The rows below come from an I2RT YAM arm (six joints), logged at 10 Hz.
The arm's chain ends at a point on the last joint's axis. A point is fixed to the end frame.
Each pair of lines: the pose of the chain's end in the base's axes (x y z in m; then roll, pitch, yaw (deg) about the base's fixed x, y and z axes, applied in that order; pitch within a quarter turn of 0, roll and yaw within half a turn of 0), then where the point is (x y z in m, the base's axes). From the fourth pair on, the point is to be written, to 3 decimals.
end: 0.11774 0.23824 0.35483 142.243 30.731 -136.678
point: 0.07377 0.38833 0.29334
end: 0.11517 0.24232 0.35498 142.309 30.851 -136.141
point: 0.07002 0.39206 0.29350
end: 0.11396 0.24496 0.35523 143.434 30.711 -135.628
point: 0.06960 0.39389 0.29124
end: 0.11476 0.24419 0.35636 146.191 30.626 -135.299
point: 0.075 0.392 0.287
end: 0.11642 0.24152 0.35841 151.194 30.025 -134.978
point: 0.086 0.386 0.278
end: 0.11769 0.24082 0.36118 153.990 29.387 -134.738
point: 0.092 0.383 0.275
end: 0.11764 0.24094 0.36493 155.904 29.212 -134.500
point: 0.095 0.381 0.275
